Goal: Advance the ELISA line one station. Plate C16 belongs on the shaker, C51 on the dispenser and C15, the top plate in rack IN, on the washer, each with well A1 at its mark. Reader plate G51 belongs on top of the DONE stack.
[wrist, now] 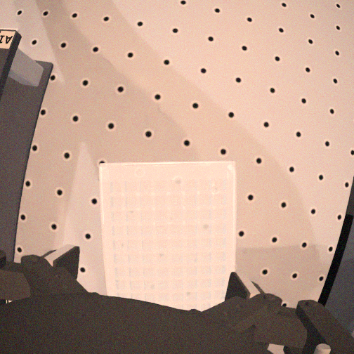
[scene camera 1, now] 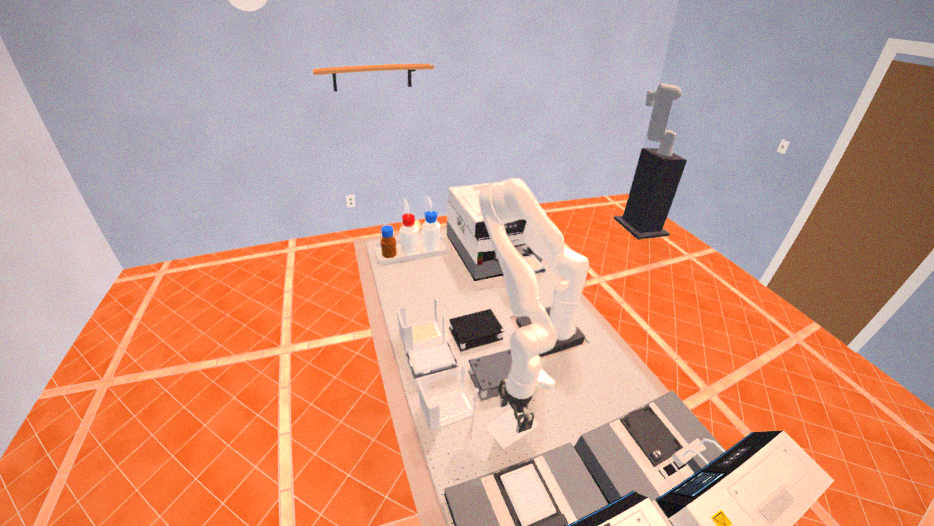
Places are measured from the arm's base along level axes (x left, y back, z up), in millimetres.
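Pixels of known places: gripper, between the fingertips: (scene camera 1: pixel 511 418); arm's base, origin of its link: (scene camera 1: pixel 560 331).
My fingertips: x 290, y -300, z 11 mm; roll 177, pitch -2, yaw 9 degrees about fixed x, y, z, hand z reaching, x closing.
Observation:
For each thing: its top centre in the pictures, then the offset to it from my fingertips. "*": a spot on its surface instead.
- dark grey station, centre of its top: (scene camera 1: pixel 503 364) dz +37, dx -163, dy +30 mm
- white plate, centre of its top: (scene camera 1: pixel 528 492) dz +48, dx +225, dy -43 mm
- dark nest, a spot on its surface: (scene camera 1: pixel 650 435) * dz +60, dx +194, dy +327 mm
- lid, centre of its top: (scene camera 1: pixel 431 356) dz +36, dx -246, dy -179 mm
- black station, centre of its top: (scene camera 1: pixel 479 323) dz +16, dx -372, dy +15 mm
- boxy white instrument, centre of its top: (scene camera 1: pixel 496 199) dz +237, dx -874, dy +225 mm
- tray, a spot on its surface: (scene camera 1: pixel 418 253) * dz -3, dx -873, dy -126 mm
A whitish, clear-lidded well plate (scene camera 1: pixel 505 434) (wrist: pixel 170 225) lies flat on the perforated table; its label is not readable. My gripper (scene camera 1: pixel 524 423) (wrist: pixel 152 277) is open and empty above it, a fingertip near each long side of the plate in the wrist view. A dark grey station (scene camera 1: pixel 488 373) (wrist: pixel 22 150) with an A1 tag stands beside it. A white plate (scene camera 1: pixel 528 493) sits in the near left instrument. A dark nest (scene camera 1: pixel 650 435) shows on the near right instrument. Racks with a yellowish plate (scene camera 1: pixel 424 333) and pale plates (scene camera 1: pixel 449 403) stand at the left. Which plate is C16, C51, C15 or G51 cannot be told.
A white-topped plate or lid (scene camera 1: pixel 432 359) lies on a dark holder between the racks. A black station (scene camera 1: pixel 475 328) stands beside them. A boxy white instrument (scene camera 1: pixel 465 225) and bottles (scene camera 1: pixel 408 235) in a tray (scene camera 1: pixel 418 253) are at the back. A dark edge borders the wrist view's right.

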